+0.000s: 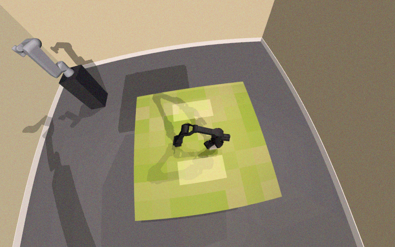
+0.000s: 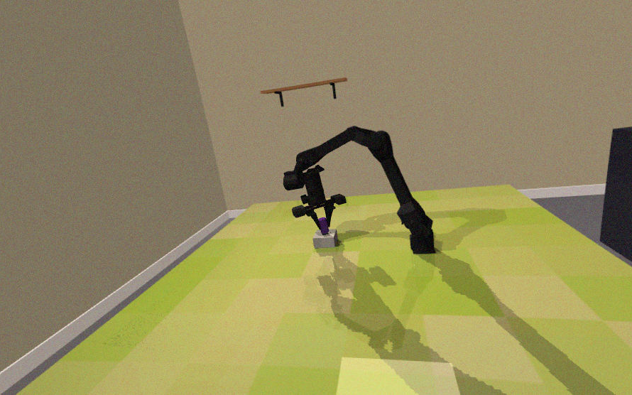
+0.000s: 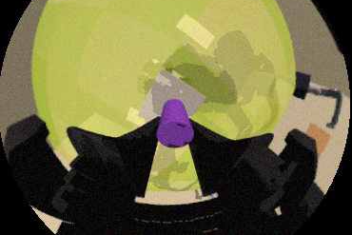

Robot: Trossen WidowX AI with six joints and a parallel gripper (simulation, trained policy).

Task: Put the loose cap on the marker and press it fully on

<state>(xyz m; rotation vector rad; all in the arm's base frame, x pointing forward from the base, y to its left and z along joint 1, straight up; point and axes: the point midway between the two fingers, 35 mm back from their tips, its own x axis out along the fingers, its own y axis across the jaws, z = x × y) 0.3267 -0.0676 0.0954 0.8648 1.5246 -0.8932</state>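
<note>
The purple cap lies 10 mm to the right of my gripper tip and 10 mm above it. The rest, counted from my gripper tip: holder block: 10 mm to the right, 40 mm below.
</note>
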